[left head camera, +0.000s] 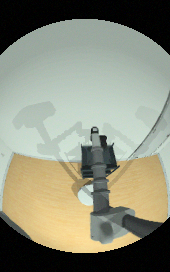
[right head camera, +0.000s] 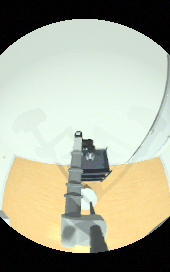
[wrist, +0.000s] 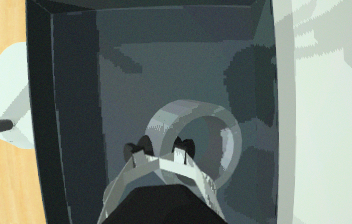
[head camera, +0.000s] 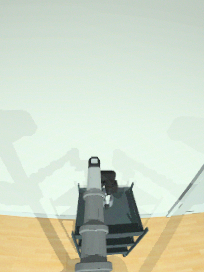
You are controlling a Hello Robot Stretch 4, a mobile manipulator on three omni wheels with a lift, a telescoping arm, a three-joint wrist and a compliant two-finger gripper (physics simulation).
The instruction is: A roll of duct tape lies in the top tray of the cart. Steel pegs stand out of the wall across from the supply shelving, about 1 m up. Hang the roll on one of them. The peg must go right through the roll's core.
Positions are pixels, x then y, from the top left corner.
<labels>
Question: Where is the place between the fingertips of my gripper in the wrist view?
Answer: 160,147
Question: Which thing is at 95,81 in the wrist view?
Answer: A dark cart.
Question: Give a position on a grey duct tape roll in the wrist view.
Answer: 223,152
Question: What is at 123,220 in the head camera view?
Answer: A dark cart.
</labels>
